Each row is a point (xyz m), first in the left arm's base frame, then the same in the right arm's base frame.
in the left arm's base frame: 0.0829 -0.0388 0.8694
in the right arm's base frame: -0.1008 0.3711 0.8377
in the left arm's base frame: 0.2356 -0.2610 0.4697
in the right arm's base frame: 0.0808 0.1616 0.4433
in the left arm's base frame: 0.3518 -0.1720 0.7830
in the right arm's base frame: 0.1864 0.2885 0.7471
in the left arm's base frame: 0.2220 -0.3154 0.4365
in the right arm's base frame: 0.0773 0.1039 0.4133
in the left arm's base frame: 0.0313 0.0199 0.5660
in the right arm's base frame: -0.1719 0.4020 0.5341
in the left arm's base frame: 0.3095 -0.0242 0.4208
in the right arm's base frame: 0.1051 0.4053 0.3802
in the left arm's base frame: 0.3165 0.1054 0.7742
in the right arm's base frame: 0.0968 0.5528 0.7265
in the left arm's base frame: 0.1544 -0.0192 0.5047
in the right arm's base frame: -0.0454 0.3844 0.4699
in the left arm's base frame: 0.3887 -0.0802 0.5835
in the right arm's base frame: 0.1986 0.3748 0.5422
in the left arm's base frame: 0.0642 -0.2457 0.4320
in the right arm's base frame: -0.0913 0.1410 0.4117
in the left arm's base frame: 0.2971 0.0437 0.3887
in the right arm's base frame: 0.0786 0.4676 0.3455
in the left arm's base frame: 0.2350 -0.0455 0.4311
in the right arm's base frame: 0.0366 0.3704 0.3945
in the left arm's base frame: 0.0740 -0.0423 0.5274
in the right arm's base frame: -0.1190 0.3473 0.4969
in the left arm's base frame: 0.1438 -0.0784 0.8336
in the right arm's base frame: -0.0344 0.3423 0.8014
